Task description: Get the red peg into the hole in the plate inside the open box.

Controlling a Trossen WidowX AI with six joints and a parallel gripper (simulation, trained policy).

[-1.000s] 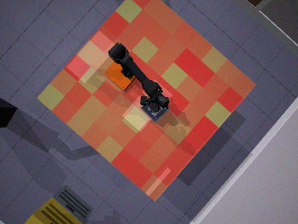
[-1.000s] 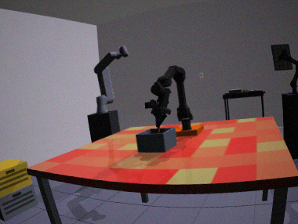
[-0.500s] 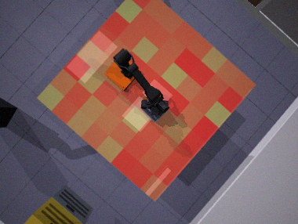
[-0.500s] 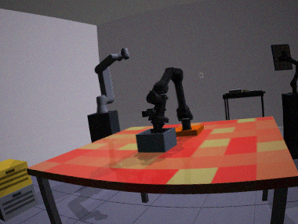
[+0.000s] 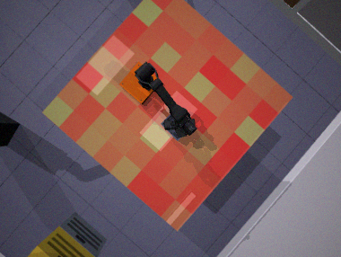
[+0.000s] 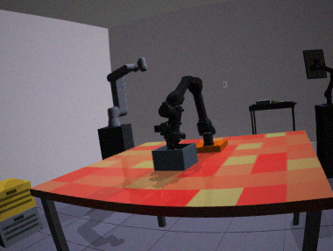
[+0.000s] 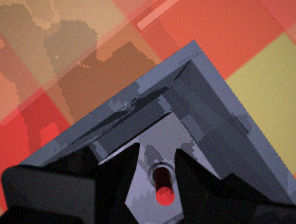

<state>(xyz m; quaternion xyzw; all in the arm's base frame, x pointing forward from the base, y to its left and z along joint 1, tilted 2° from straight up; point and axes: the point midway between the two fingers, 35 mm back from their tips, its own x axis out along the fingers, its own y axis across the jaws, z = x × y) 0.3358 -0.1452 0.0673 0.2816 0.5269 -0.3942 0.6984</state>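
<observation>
Right now my gripper tip is 20 mm past the red peg, 20 mm to the right of it and 30 mm above it. From my gripper tip the other things lie so: dark box: 20 mm behind, 20 mm to the left, 50 mm below; pale plate: 20 mm behind, 20 mm to the left, 30 mm below.
</observation>
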